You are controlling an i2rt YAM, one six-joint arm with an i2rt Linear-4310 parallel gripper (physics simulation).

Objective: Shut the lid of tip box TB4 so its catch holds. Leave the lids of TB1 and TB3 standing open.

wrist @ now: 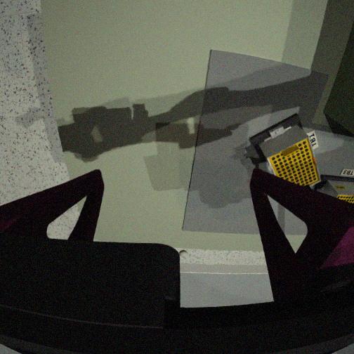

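Note:
My gripper (176,177) is open, with its two dark fingers wide apart and nothing between them, high above the pale green surface. Tip box TB1 (292,155) is at the right, beyond the right fingertip. Its yellow rack of holes is exposed and its dark lid edge stands at the upper side, so it is open. Part of tip box TB3 (340,186) shows at the right edge, with a bit of yellow rack exposed; the right finger and the frame edge cut it off. TB4 does not show in the wrist view.
A grey mat (225,165) lies under TB1 on the pale green surface (125,50). A speckled strip (20,100) runs along the left. A dark green block (344,95) stands at the right edge. Shadows of the arm fall across the surface and mat.

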